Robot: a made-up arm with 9 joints. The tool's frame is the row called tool. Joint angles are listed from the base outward.
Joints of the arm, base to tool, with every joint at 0 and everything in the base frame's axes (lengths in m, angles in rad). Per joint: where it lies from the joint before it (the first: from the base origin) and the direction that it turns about. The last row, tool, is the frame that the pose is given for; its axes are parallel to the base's.
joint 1: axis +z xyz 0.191 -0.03 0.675
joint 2: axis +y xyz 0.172 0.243 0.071
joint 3: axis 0.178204 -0.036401 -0.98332 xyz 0 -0.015 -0.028
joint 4: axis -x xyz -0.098 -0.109 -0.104
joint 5: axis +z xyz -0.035 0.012 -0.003
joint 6: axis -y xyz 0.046 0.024 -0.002
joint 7: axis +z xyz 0 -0.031 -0.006
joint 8: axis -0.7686 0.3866 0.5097 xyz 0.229 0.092 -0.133
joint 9: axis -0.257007 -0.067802 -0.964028 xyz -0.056 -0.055 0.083
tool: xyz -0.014 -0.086 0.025
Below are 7 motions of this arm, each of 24 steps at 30 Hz.
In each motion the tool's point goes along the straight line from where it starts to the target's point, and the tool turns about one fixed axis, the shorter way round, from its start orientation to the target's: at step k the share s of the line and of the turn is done. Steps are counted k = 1, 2, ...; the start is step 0. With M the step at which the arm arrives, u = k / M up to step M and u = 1 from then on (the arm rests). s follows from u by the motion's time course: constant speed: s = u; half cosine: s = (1 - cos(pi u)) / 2; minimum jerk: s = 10 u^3 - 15 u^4 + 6 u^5.
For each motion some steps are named. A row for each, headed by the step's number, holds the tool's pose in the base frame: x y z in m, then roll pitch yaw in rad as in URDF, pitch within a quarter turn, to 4 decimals.
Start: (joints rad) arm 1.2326 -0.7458 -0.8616 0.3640 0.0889 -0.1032 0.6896 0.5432 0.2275
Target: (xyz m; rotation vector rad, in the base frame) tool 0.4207 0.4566 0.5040 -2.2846 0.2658 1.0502
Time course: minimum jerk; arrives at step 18
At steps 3, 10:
3: 0.0468 0.3548 0.6172 -1.5844 0.4713 2.2756
10: 0.2669 0.4147 0.5506 -1.9120 0.8703 1.1338

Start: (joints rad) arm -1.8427 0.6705 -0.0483 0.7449 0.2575 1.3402 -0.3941 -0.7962 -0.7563
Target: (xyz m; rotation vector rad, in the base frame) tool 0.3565 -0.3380 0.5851 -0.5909 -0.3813 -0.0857
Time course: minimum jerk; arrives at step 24
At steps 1, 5, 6, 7, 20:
1: 0.2749 -0.2905 0.6395 0.1356 -1.0245 -0.8764
5: 0.2801 -0.2935 0.6360 0.0433 -1.0031 -0.7745
6: 0.2833 -0.2954 0.6339 -0.0093 -0.9876 -0.7160
7: 0.2873 -0.2977 0.6312 -0.0710 -0.9661 -0.6470
20: 0.3536 -0.3363 0.5870 -0.5948 -0.4121 0.0148

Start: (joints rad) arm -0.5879 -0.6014 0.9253 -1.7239 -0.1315 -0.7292 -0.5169 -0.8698 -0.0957
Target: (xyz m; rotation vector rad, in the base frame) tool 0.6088 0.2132 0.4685 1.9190 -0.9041 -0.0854
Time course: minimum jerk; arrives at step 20
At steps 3, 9, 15, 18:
3: 0.6125 0.1863 0.6006 2.6181 0.2818 -0.6346
9: 0.6110 0.1968 0.5490 2.4294 0.0545 -0.6980
15: 0.6092 0.2103 0.4826 2.2012 -0.2481 -0.7163
18: 0.6088 0.2130 0.4697 2.1557 -0.3069 -0.7116

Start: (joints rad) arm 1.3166 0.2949 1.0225 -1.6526 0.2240 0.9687 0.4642 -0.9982 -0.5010
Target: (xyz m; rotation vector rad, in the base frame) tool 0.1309 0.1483 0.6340 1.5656 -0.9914 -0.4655
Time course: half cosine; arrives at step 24
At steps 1, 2, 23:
1: 0.1526 0.1152 0.6871 2.5429 -0.1958 -1.1901
2: 0.1523 0.1156 0.6864 2.5339 -0.1972 -1.1874
23: 0.1310 0.1482 0.6342 1.8377 -0.2251 -0.9575

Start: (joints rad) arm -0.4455 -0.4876 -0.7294 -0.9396 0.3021 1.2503 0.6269 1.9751 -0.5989
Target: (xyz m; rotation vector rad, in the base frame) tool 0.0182 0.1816 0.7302 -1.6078 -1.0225 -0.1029
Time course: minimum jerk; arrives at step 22
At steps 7, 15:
7: 0.2154 0.1898 0.8836 -1.8771 -0.1338 0.6513
15: 0.0638 0.1835 0.7657 -1.9495 -0.4942 0.7058

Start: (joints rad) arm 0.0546 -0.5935 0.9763 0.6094 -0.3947 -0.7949 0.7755 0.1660 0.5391
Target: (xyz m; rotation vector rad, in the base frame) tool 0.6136 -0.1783 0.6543 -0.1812 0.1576 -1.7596
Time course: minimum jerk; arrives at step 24
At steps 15, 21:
15: 0.5607 -0.0863 0.6128 -0.1661 0.1016 -1.5375
21: 0.6105 -0.1729 0.6519 -0.2058 -0.0266 -1.7502

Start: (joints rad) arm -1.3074 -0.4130 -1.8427 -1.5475 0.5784 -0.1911 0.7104 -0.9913 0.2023
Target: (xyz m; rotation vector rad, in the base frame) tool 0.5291 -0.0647 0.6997 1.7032 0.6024 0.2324
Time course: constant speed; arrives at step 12
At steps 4, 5, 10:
4: 0.3983 -0.1182 0.6883 1.8045 0.0347 0.7243
5: 0.4146 -0.1115 0.6898 1.8059 0.0519 0.7018
10: 0.4964 -0.0781 0.6969 1.8066 0.1380 0.5891

